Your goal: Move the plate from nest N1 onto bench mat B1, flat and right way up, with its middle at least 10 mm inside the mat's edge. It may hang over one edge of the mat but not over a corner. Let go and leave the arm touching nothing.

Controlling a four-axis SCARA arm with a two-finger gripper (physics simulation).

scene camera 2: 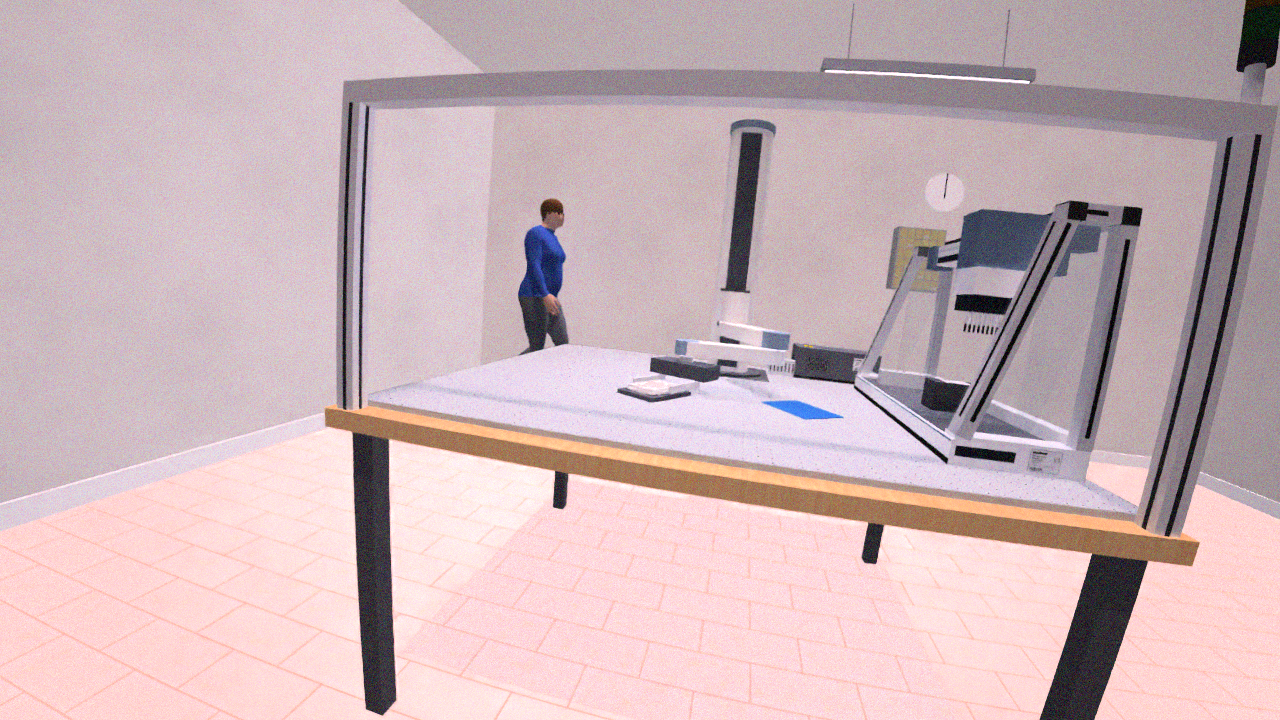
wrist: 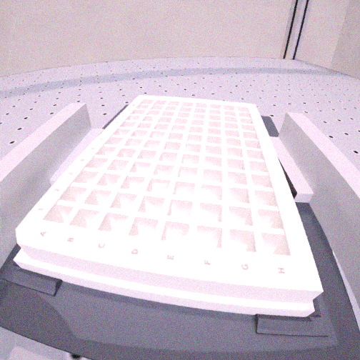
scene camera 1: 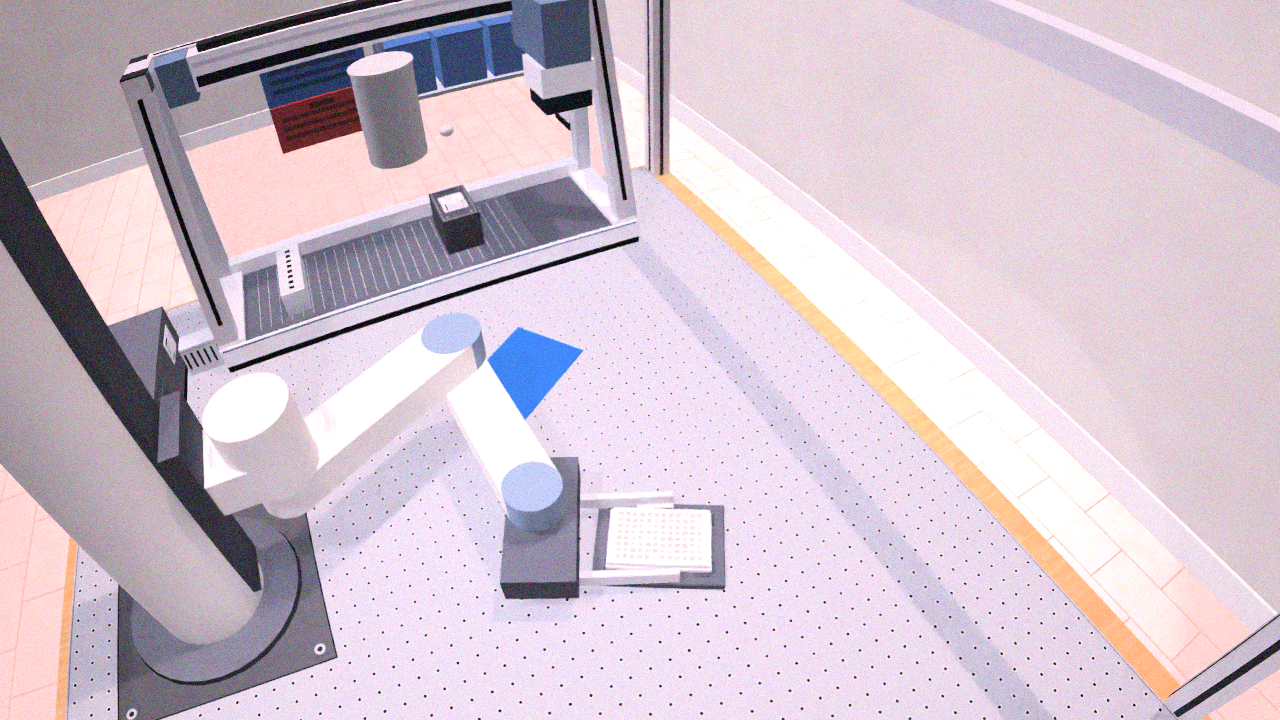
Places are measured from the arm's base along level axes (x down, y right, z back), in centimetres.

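Where they show: gripper, between the fingertips: (scene camera 2: 651, 385) (scene camera 1: 676, 534); arm's base, origin of its link: (scene camera 2: 726, 374) (scene camera 1: 219, 600).
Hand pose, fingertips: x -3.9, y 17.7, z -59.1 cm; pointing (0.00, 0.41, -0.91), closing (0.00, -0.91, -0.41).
Each offset is from my fingertips to the top centre of the thing. "pt": to the spot under its first point. Level surfaces: height alone.
The white multi-well plate @[dx +0.0, dy -0.8, dz +1.9 cm] (scene camera 1: 659, 539) (scene camera 2: 657, 385) (wrist: 175, 175) is flat and right way up in the dark grey nest N1 @[pt dx +1.4, dy +3.4, dz -4.1 cm] (scene camera 1: 717, 548) (wrist: 125, 320). My gripper (scene camera 1: 675, 538) (wrist: 184, 122) is level with it, with one finger along each long side. In the wrist view both finger pads are against the plate's sides, so the gripper is shut on the plate. The nest's middle is hidden under the plate. The blue bench mat B1 @[dx +2.4 cm] (scene camera 1: 537, 365) (scene camera 2: 802, 410) lies flat on the bench; in scene camera 1 the arm covers part of its near left side.
The arm's elbow (scene camera 1: 452, 333) is beside the mat. A framed machine (scene camera 1: 429, 284) (scene camera 2: 904, 420) with a dark block @[pt dx -9.1, dy -69.2, dz +7.0 cm] (scene camera 1: 456, 219) and a slotted white strip @[pt dx -6.8, dy -71.2, dz +38.5 cm] (scene camera 1: 291, 277) on its deck stands beyond the mat. A dark box @[pt dx -8.9, dy -61.4, dz +65.4 cm] (scene camera 1: 143, 349) (scene camera 2: 827, 362) is near the arm's column.
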